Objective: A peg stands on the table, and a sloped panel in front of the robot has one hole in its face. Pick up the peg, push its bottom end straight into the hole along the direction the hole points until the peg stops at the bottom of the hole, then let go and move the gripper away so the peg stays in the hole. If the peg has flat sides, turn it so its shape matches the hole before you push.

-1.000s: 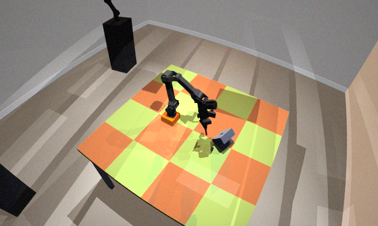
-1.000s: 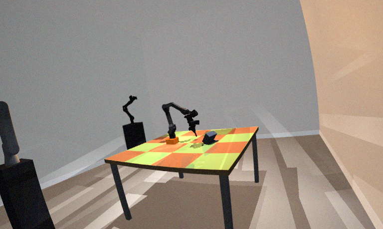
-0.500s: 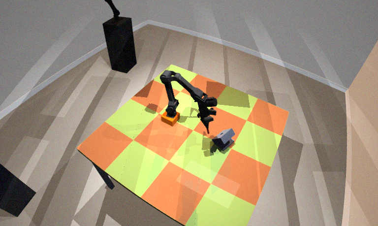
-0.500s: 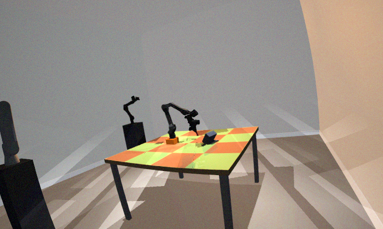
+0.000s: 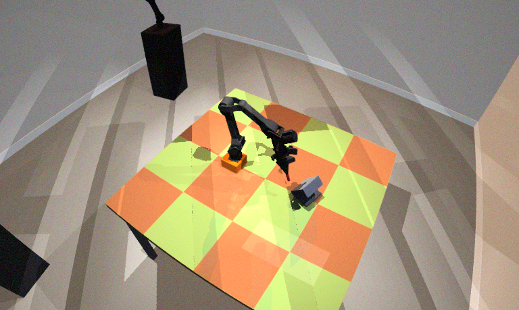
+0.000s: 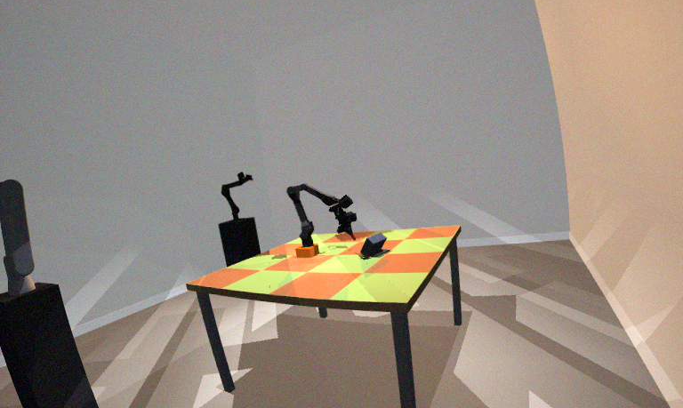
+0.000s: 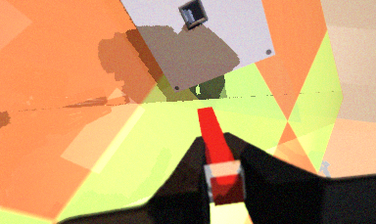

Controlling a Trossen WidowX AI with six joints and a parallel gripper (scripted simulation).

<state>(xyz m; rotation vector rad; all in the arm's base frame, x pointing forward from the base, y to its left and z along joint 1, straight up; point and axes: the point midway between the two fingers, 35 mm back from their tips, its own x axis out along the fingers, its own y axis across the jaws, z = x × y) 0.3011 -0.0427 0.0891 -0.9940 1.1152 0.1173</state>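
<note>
The grey sloped panel lies 12 cm ahead of my gripper tip, 1 cm to the left of it and 8 cm below it. Round my gripper tip: red square peg (1 cm behind, 1 cm to the left, 1 cm above).
</note>
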